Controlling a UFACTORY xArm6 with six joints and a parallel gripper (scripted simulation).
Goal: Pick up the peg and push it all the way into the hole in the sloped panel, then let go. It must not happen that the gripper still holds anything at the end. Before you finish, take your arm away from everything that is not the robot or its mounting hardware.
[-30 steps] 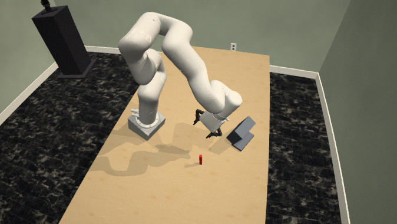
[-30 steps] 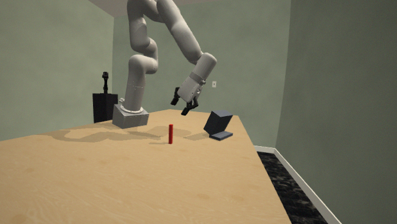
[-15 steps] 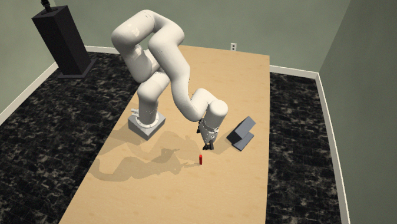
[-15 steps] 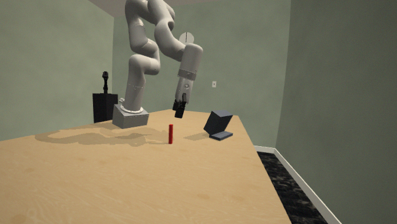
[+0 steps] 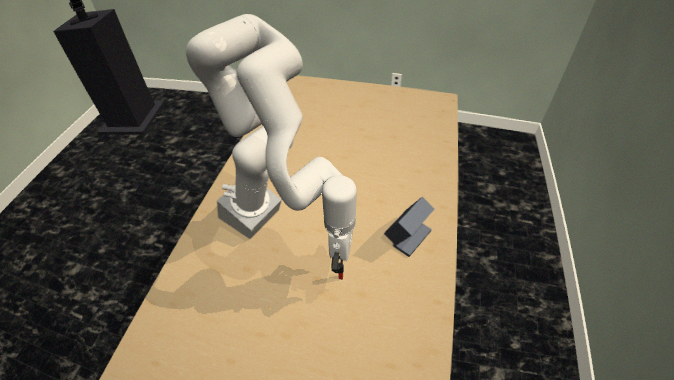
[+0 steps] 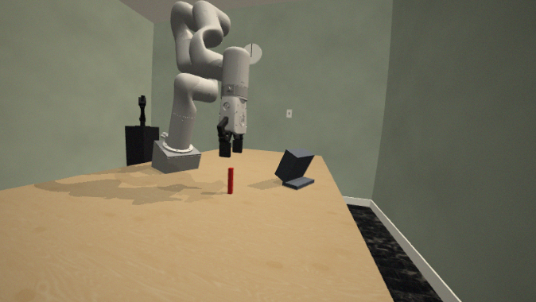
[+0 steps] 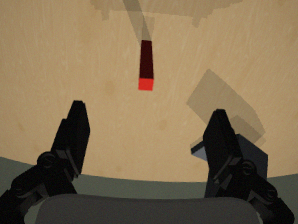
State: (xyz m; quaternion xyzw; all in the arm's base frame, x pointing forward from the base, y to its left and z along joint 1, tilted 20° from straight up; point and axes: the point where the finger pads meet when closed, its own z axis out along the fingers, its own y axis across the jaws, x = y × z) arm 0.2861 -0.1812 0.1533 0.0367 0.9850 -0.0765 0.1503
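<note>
The red peg is 9 cm below my hand. Also, from my hand: flat base (22 cm ahead, 15 cm to the left, 12 cm below).
</note>
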